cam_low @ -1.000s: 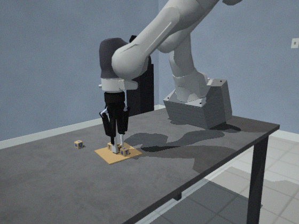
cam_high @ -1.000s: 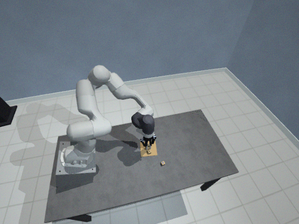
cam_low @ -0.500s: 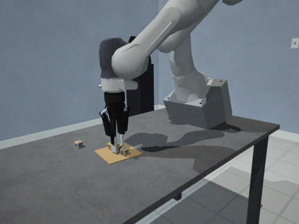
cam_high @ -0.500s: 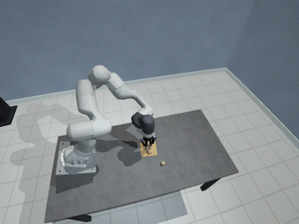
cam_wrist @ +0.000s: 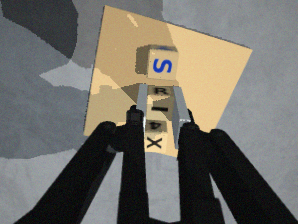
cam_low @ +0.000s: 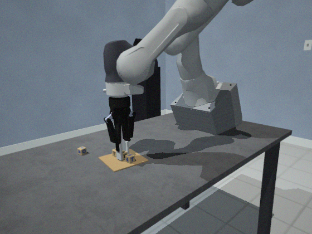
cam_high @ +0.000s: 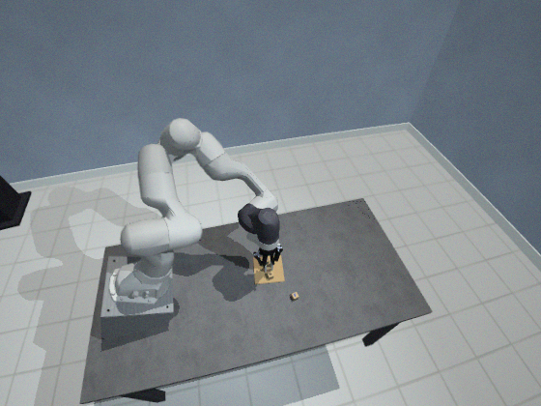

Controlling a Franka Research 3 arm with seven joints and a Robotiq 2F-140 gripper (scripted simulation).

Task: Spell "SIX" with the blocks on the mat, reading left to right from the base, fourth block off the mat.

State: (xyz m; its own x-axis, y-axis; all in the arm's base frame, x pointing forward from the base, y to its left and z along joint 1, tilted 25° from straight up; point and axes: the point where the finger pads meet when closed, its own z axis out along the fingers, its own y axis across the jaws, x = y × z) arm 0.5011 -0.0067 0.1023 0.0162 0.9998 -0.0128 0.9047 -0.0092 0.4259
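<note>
Now: hand 4 cm above the tan mat.
</note>
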